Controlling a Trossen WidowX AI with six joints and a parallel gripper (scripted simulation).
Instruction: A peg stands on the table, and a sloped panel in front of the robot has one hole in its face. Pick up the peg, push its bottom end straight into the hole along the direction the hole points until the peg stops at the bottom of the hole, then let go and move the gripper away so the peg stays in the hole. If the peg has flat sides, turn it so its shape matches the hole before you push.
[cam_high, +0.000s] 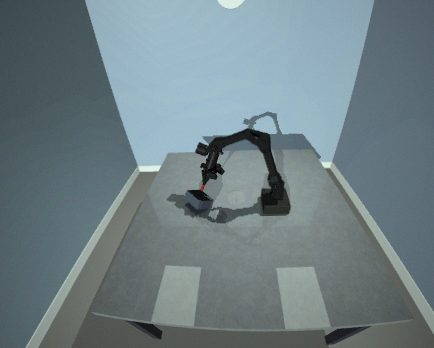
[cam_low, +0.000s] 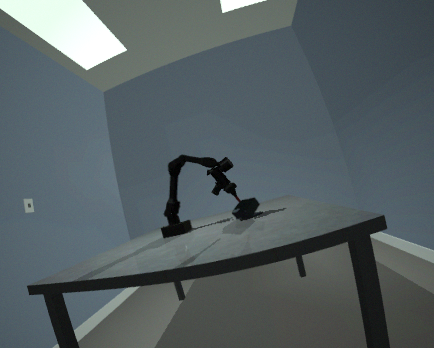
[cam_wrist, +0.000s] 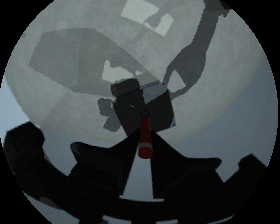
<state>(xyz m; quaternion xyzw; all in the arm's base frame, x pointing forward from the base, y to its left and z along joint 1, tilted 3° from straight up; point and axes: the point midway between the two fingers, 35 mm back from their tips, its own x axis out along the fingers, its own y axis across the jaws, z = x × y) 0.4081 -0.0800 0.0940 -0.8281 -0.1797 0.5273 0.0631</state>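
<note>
My gripper tip is now 4 cm short of the dark sloped panel, 3 cm to the right of it and 9 cm above it. The rest, counted from my gripper tip: thin red peg (1 cm behind, 1 cm to the right, 1 cm above).
</note>
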